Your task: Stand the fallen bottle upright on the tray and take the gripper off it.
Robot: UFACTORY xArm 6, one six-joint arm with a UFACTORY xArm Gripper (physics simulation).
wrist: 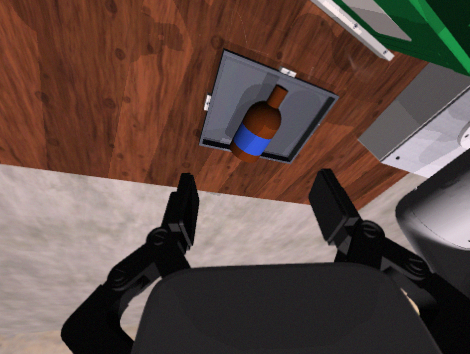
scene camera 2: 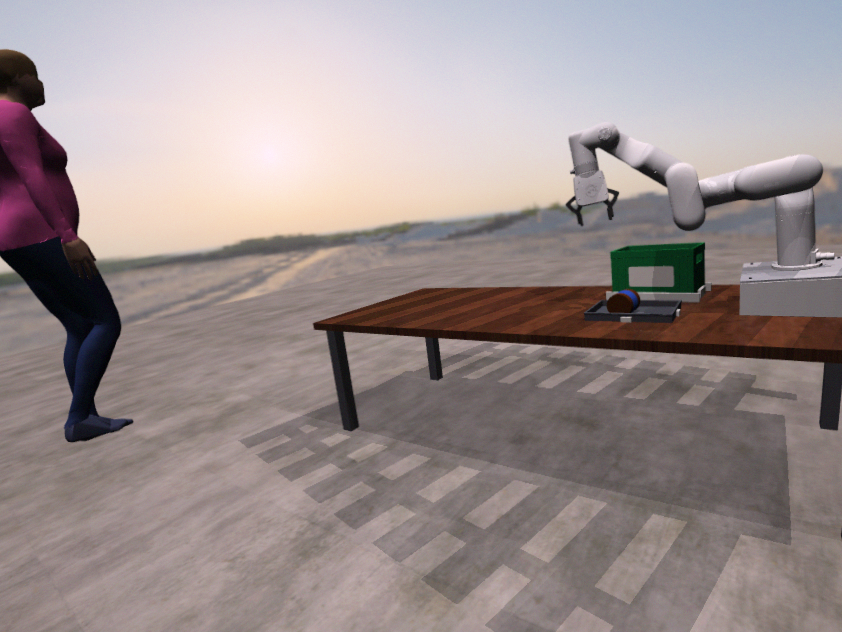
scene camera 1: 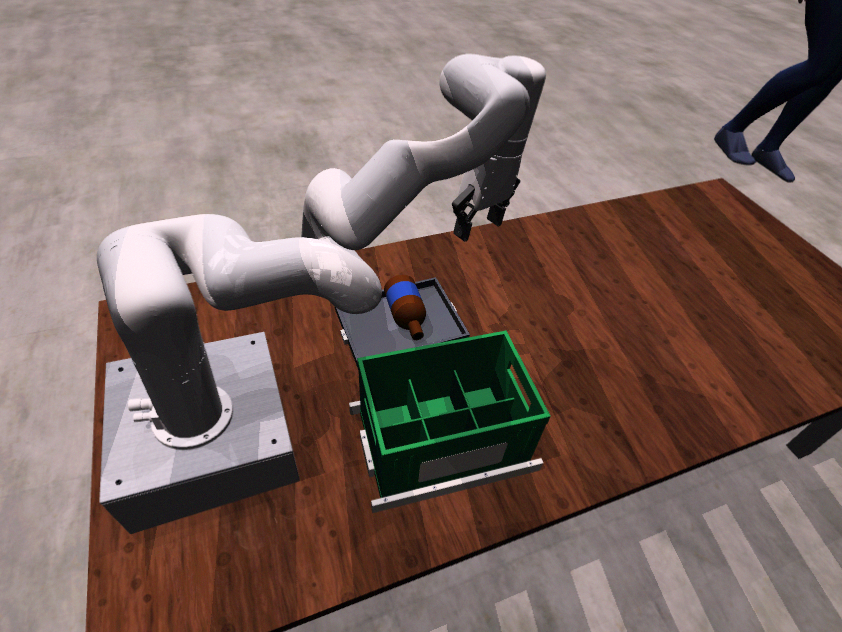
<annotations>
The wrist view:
my gripper: 254,184
brown bottle: 262,120
</annotations>
